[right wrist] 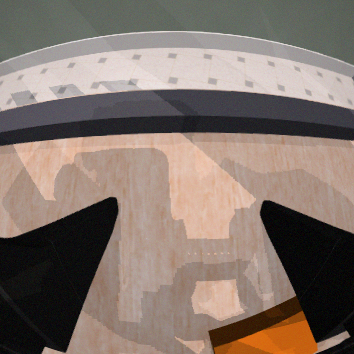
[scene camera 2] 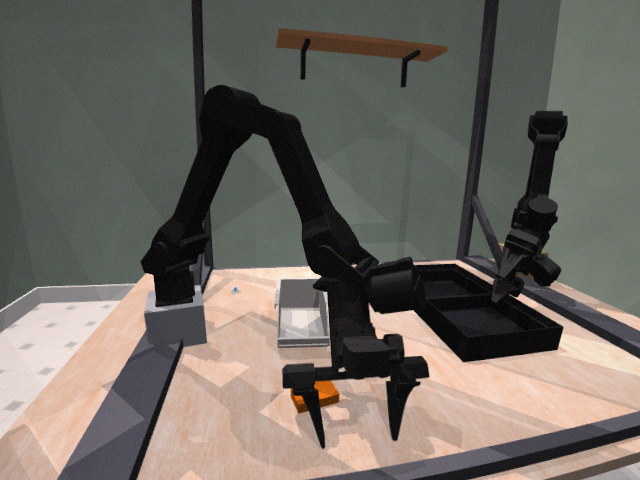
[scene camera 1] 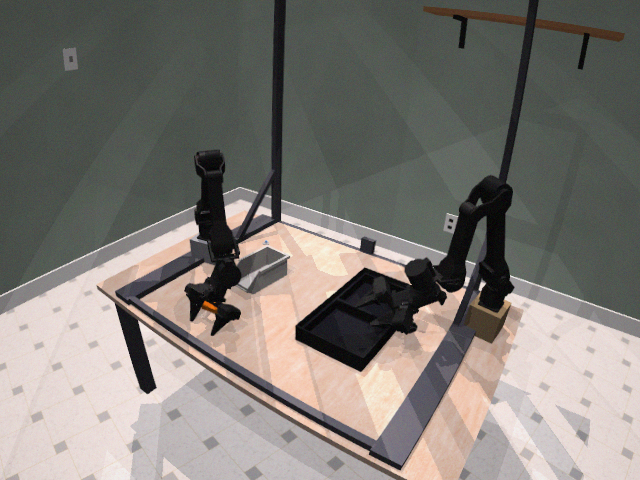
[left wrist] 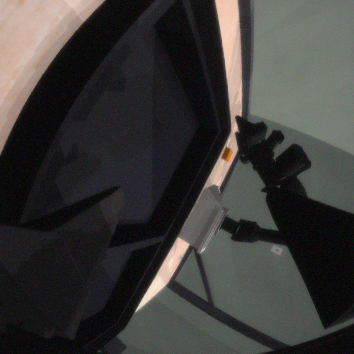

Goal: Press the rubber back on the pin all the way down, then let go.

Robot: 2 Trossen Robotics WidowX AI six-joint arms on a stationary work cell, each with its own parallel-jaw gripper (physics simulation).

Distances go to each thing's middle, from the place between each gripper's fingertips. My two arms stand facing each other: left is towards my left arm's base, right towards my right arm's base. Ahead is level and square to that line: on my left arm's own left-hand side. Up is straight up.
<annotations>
I see my left gripper 80 mm past the black tray (scene camera 2: 458, 308), 60 mm above it and 20 mm to the left of it. The rest, counted from my left hand: tan block (scene camera 1: 488, 324) 340 mm to the left, 190 mm behind, 40 mm below; grey bin (scene camera 2: 302, 310) 390 mm to the right, 130 mm behind, 50 mm below; orange rubber block (right wrist: 286, 320) 440 mm to the right, 70 mm below, 70 mm ahead.
My right gripper is now 90 mm past the orange rubber block, 20 mm to the left of it and 10 mm below it. From my right hand the other things lie so: tan block (750 mm to the left, 350 mm behind, 50 mm above); black tray (400 mm to the left, 240 mm behind, 20 mm above); grey bin (290 mm behind, 30 mm to the left, 30 mm above).
</annotations>
